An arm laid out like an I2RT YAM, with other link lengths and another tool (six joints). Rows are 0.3 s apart.
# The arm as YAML. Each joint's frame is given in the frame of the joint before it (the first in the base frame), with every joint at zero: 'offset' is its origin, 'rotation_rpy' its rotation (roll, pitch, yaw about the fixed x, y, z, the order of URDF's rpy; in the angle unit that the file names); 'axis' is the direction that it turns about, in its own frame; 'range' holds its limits. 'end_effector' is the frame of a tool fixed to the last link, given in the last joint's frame.
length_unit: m
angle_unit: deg
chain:
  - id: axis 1
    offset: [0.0, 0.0, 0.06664]
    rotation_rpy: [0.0, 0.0, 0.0]
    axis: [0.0, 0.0, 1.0]
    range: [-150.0, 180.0]
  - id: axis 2
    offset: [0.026, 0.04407, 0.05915]
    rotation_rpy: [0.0, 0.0, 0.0]
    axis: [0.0, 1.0, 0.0]
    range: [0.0, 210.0]
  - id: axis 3
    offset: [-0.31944, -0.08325, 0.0]
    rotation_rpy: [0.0, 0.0, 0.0]
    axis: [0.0, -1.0, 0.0]
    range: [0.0, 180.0]
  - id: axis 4
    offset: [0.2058, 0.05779, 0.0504]
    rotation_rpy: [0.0, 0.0, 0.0]
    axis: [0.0, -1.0, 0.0]
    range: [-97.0, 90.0]
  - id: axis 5
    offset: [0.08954, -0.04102, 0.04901]
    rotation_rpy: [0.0, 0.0, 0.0]
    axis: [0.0, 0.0, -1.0]
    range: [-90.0, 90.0]
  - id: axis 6
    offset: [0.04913, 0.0, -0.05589]
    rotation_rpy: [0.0, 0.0, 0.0]
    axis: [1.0, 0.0, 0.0]
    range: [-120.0, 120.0]
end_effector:
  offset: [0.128, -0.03, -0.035]
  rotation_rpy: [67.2, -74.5, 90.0]
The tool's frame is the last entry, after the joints.
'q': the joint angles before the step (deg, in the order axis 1, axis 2, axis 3, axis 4, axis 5, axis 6). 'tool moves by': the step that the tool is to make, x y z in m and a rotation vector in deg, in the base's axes. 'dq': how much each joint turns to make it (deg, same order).
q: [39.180 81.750 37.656 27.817 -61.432 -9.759]
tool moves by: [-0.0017 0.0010 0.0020 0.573 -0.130 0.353]
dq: [0.195 -0.044 -0.416 1.397 -0.251 0.640]
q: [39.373 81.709 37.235 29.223 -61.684 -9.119]
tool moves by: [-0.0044 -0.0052 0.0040 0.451 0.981 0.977]
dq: [-0.931 -0.944 -0.095 -0.479 -2.094 0.956]
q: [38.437 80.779 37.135 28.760 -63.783 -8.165]
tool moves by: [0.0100 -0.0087 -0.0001 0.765 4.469 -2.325]
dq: [-2.891 0.894 -1.972 6.206 -1.306 7.148]
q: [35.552 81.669 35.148 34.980 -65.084 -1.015]
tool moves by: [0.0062 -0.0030 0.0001 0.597 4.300 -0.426]
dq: [-1.862 1.870 -0.761 5.366 -1.933 6.493]
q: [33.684 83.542 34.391 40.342 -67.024 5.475]
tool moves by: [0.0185 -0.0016 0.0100 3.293 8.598 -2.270]
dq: [-3.063 5.556 -2.559 20.423 -1.141 19.272]
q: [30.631 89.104 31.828 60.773 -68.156 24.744]
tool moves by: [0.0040 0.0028 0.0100 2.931 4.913 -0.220]
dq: [-0.495 4.085 -1.757 15.448 0.454 13.332]
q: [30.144 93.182 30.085 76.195 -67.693 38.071]
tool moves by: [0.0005 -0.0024 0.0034 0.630 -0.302 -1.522]
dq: [-0.085 -0.960 -0.894 0.626 1.489 0.124]
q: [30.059 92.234 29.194 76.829 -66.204 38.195]
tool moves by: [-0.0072 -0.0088 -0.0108 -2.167 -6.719 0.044]
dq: [-0.277 -4.120 -0.882 -10.411 -1.249 -12.955]
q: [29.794 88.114 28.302 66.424 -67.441 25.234]
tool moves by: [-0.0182 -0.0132 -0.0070 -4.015 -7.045 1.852]
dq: [-0.001 -8.302 3.188 -25.084 -1.854 -19.034]
